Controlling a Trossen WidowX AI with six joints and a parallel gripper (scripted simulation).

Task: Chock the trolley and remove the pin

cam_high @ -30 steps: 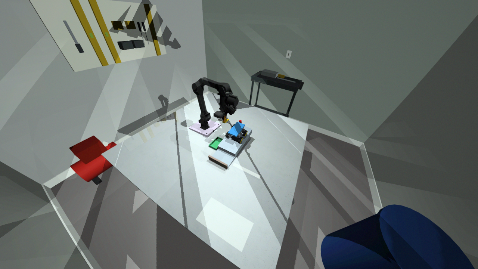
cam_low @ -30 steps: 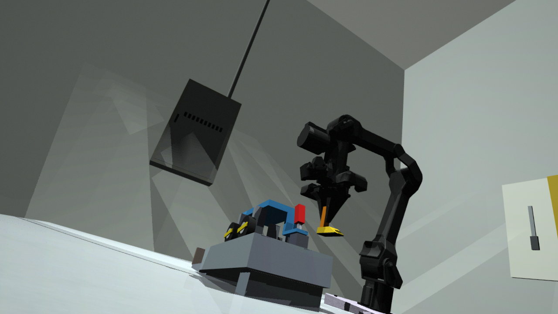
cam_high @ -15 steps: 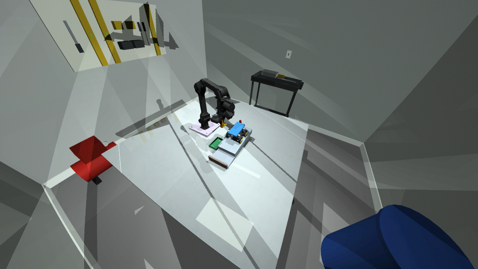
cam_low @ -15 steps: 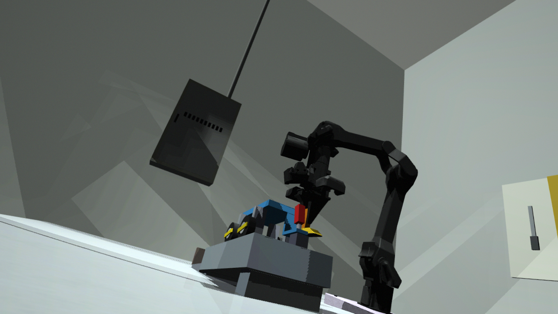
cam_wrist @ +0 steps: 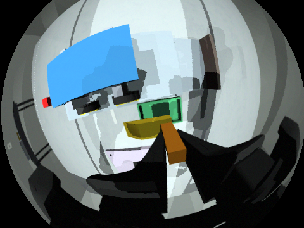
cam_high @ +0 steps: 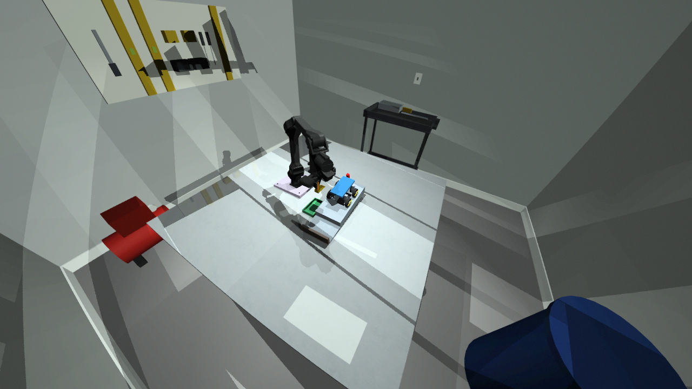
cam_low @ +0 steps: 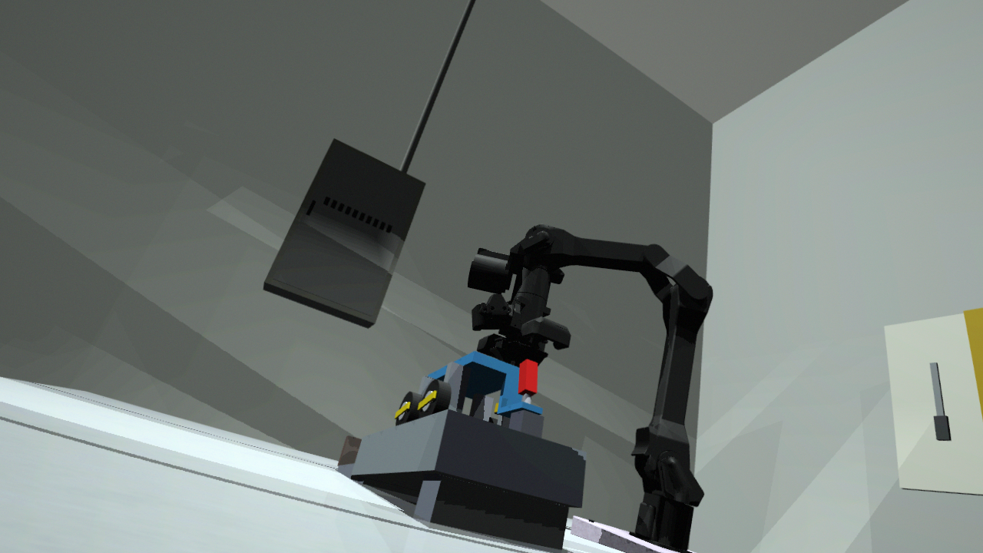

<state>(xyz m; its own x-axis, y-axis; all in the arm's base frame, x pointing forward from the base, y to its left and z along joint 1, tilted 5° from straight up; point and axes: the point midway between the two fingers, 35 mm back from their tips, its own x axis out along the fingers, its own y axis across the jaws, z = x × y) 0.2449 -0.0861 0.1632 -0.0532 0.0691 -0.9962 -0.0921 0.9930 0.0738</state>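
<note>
Right now my gripper tip is 6 cm short of the stop pin, 20 cm to the right of it and 3 cm above it. From my gripper tip the other things lie so: green tray 2 cm behind, 17 cm below; grey ramp 9 cm ahead, 10 cm to the left, 11 cm below; blue trolley 9 cm ahead, 11 cm to the left, 5 cm below.
</note>
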